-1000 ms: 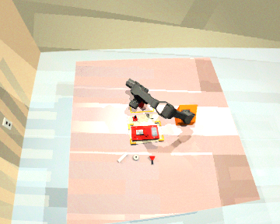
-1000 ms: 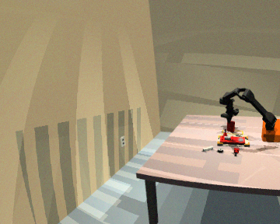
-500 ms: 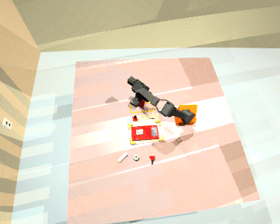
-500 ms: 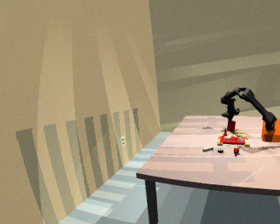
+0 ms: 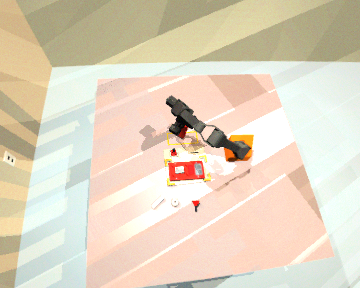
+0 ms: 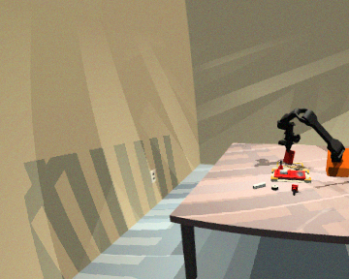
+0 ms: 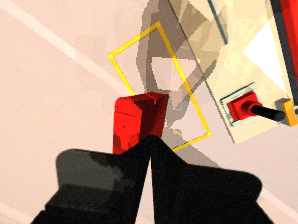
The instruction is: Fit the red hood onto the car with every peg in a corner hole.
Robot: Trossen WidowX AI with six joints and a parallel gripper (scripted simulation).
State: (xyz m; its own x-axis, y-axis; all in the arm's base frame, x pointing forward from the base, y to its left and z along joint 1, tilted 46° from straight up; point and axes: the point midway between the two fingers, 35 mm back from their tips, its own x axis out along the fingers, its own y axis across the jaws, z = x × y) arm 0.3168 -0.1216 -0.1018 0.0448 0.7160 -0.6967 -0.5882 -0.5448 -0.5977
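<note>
Now: gripper tip 30 mm above the red hood. From my gripper tip the other things lie so: wheel 420 mm to the left, 70 mm below, 70 mm ahead; jig 220 mm to the left, 70 mm below, 10 mm behind; grey engine block 250 mm to the left, 60 mm below, 30 mm ahead.
</note>
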